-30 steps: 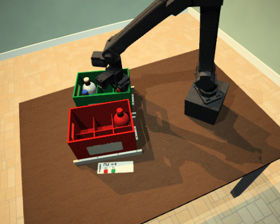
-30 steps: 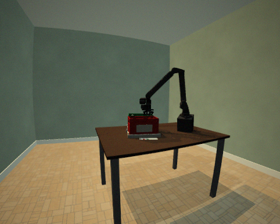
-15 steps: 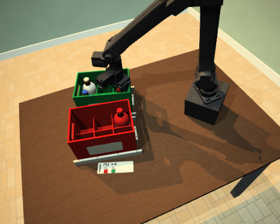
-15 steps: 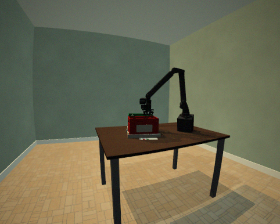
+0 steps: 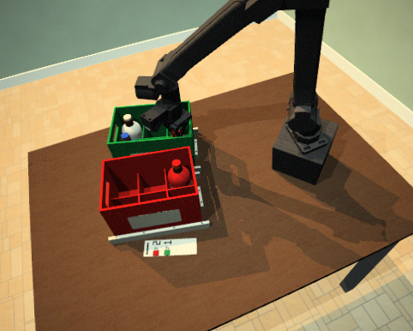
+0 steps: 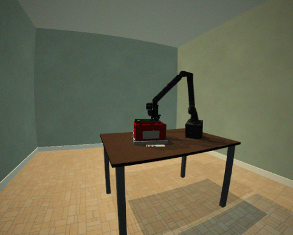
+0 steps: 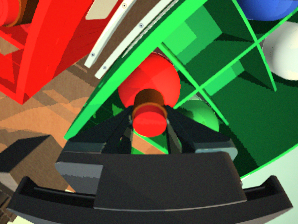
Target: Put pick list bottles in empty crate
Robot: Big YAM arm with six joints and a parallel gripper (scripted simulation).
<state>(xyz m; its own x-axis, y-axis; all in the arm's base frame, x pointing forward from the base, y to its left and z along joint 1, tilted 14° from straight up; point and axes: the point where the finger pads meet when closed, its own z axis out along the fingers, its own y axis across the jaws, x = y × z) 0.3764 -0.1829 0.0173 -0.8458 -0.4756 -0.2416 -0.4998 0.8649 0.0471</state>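
Now: the green bottle 2 cm behind my hand, 9 cm to the right of it and 6 cm below it. Also, from my hand: blue-capped bottle: 17 cm ahead, 4 cm to the right, 6 cm below; then red bottle: 4 cm ahead, 14 cm to the left, 6 cm below; then green crate: 7 cm ahead, 6 cm to the right, 6 cm below.
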